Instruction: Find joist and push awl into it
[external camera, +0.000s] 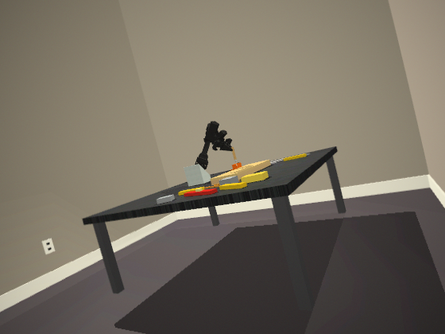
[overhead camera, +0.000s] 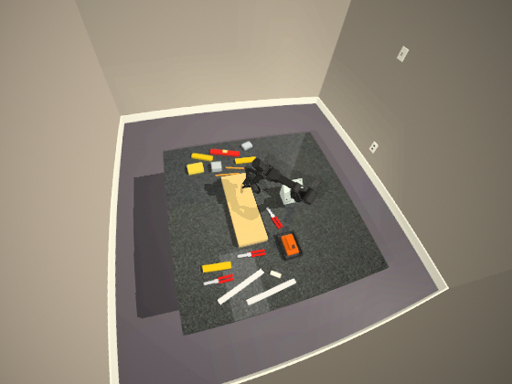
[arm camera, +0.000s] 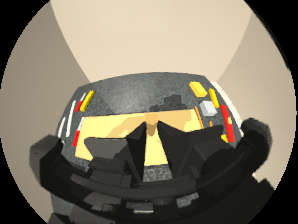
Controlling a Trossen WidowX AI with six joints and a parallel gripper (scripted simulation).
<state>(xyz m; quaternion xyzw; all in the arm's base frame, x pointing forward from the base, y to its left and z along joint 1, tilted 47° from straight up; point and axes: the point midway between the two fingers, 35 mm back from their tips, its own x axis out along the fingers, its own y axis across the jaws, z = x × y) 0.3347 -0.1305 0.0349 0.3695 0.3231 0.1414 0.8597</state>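
My gripper tip is 5 cm above the awl. The rest, counted from my gripper tip: dark tray (21 cm behind, 39 cm to the left, 15 cm below); grey block (10 cm ahead, 32 cm to the right, 15 cm below); orange stud finder (21 cm behind, 40 cm to the left, 12 cm below).
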